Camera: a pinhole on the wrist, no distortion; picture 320 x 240 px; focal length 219.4 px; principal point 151.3 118.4 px. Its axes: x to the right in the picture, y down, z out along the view. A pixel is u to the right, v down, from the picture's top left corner.
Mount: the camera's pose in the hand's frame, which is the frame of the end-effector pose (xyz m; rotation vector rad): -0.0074 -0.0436 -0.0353 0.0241 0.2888 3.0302
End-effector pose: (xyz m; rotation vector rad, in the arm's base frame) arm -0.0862 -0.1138 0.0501 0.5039 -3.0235 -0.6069
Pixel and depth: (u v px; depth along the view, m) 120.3 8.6 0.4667
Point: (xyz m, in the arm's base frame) -0.2855 0.2302 -0.2033
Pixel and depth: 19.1 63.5 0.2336
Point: -0.2506 -0.0533 -0.1084
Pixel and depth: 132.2 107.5 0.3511
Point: -0.1533 0.0215 -0.2205
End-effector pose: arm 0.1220 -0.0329 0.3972 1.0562 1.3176 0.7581
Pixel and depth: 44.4 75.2 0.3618
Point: 0.4571 0.1093 0.3777
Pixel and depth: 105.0 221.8 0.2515
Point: 0.3426 -0.0807 0.2589
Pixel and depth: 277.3 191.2 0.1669
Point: 0.2377 -0.1734 0.3761
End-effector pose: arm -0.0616 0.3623 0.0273 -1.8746 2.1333 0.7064
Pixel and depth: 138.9 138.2 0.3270
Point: -0.0954 0.4883 -0.2339
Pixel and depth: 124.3 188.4 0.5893
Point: -0.0378 0.5799 -0.5257
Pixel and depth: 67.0 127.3 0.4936
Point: -0.1717 0.4150 -0.4483
